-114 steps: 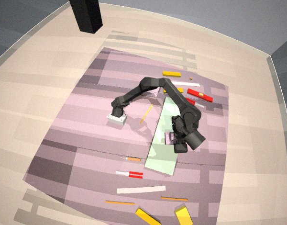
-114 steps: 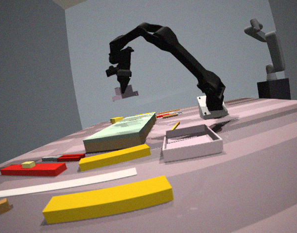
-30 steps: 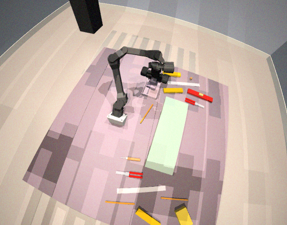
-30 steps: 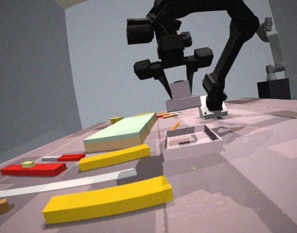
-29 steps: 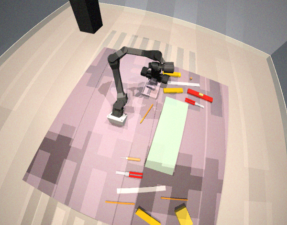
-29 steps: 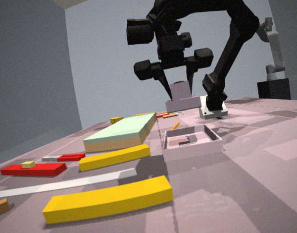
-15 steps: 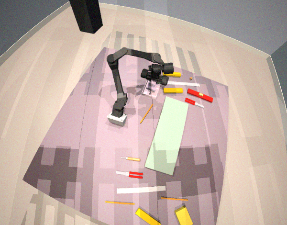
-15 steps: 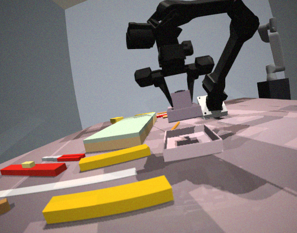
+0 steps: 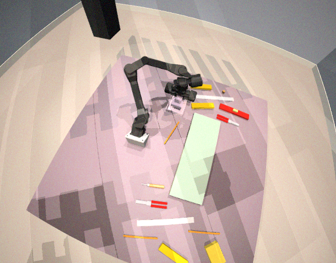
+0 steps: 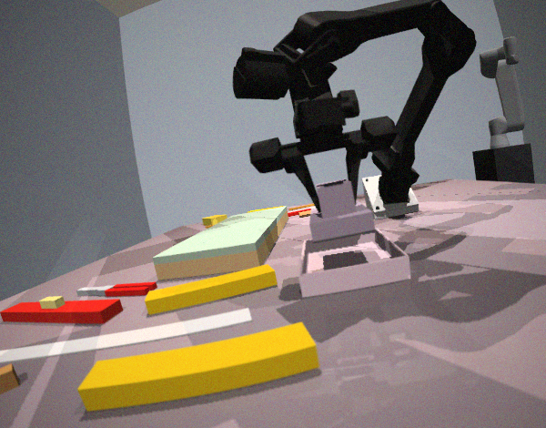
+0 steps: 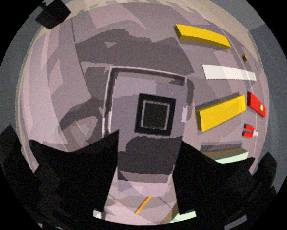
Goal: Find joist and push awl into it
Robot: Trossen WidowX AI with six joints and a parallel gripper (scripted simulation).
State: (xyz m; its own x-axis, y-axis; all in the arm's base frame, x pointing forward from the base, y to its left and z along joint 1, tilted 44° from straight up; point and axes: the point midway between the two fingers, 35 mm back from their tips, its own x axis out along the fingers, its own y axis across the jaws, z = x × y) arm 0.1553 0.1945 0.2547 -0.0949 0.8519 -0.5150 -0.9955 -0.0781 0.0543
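My gripper tip is now 6 cm above the tray. From my gripper tip the other things lie so: red level (40 cm ahead, 10 cm to the left, 6 cm below); then stud finder (2 cm above, 1 cm to the left); then awl (56 cm to the right, 7 cm below, 3 cm ahead).
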